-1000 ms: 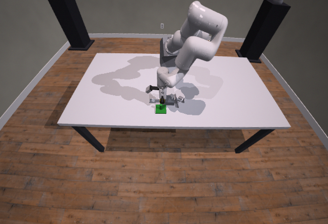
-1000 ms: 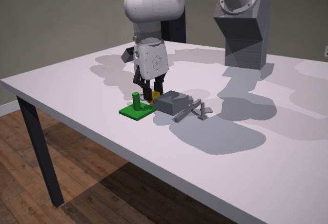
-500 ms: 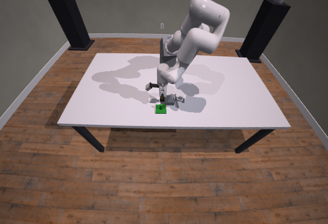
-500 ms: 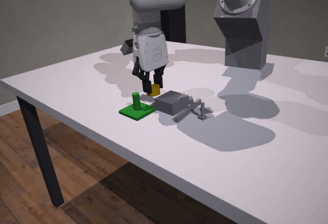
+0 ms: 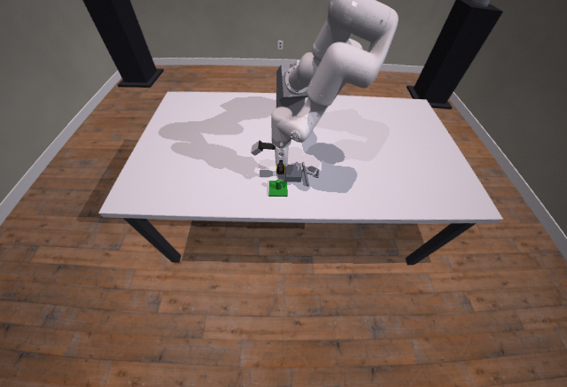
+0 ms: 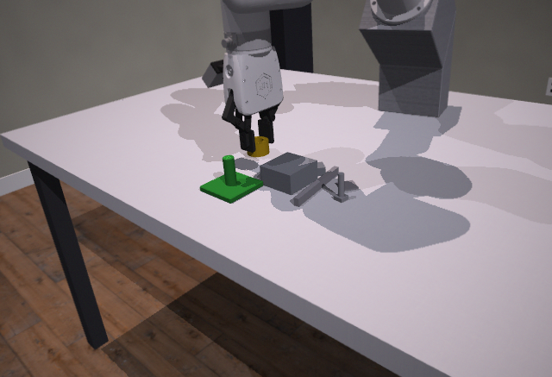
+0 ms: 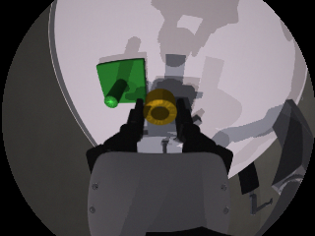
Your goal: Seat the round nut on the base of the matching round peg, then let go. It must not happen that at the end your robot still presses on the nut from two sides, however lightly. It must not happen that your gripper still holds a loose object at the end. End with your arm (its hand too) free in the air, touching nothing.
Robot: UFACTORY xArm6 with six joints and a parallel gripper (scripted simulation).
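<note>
My hand is 20 mm past the grey block, 60 mm to the right of it and 60 mm above it. Round my hand: long handle: 30 mm behind, 110 mm to the left, 70 mm below.
</note>
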